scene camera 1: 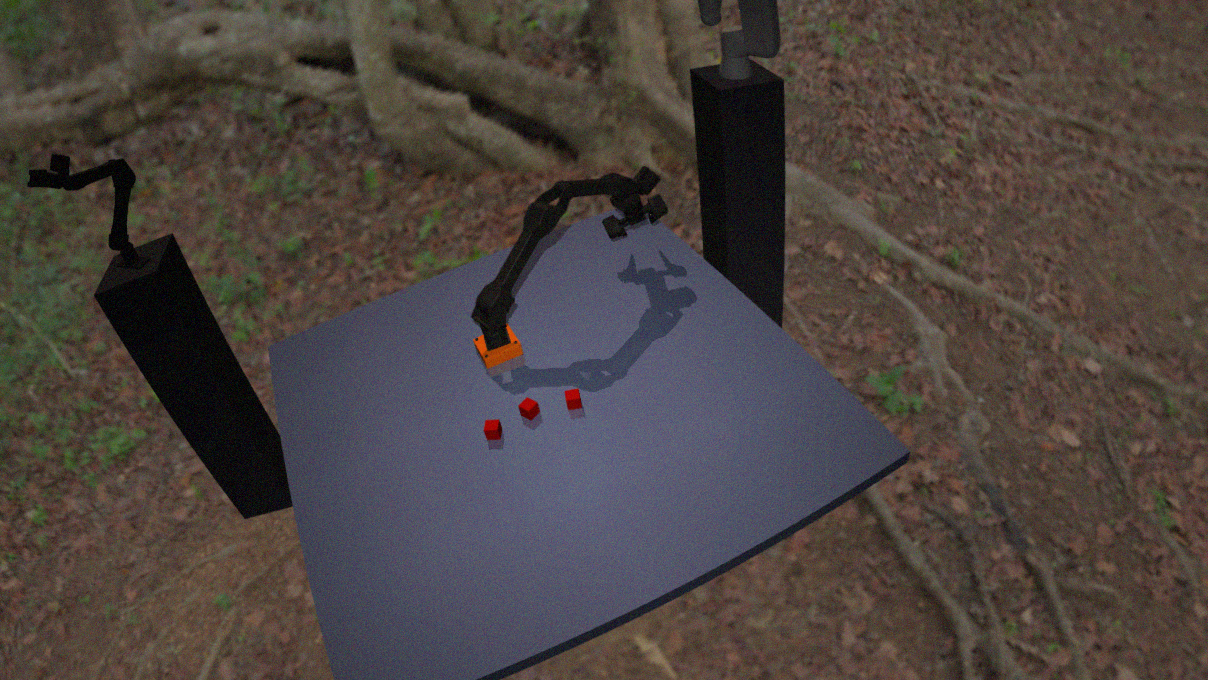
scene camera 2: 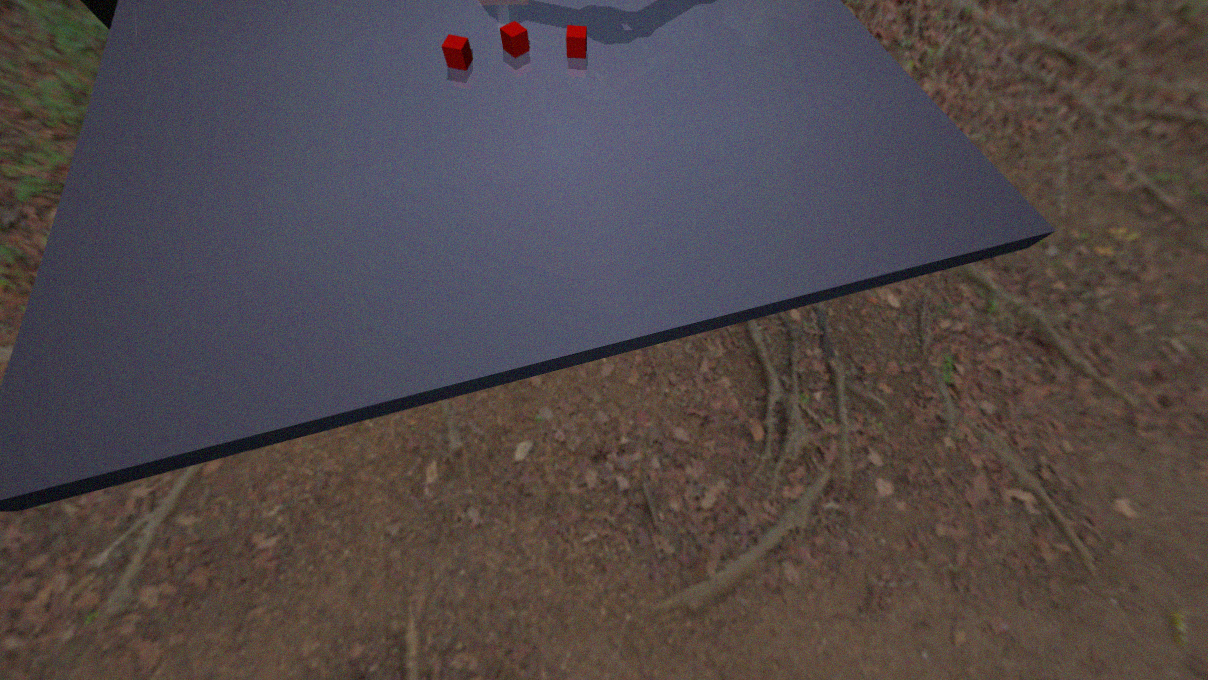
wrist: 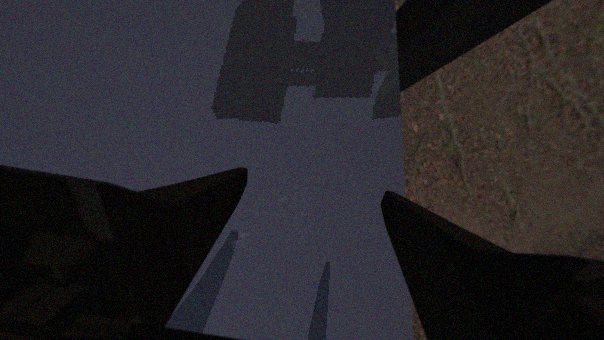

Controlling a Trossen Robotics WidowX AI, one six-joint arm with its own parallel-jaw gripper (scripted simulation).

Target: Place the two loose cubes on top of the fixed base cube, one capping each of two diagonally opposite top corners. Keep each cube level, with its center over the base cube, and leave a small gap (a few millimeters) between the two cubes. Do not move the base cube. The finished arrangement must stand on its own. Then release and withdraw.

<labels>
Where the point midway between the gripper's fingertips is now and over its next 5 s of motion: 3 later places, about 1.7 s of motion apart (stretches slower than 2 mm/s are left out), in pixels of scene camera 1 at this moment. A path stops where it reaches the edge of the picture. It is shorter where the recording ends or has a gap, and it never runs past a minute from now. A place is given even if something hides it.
My gripper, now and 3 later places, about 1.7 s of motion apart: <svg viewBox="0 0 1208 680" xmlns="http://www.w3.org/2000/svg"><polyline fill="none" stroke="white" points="638,228 616,347 527,400 525,399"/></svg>
</labels>
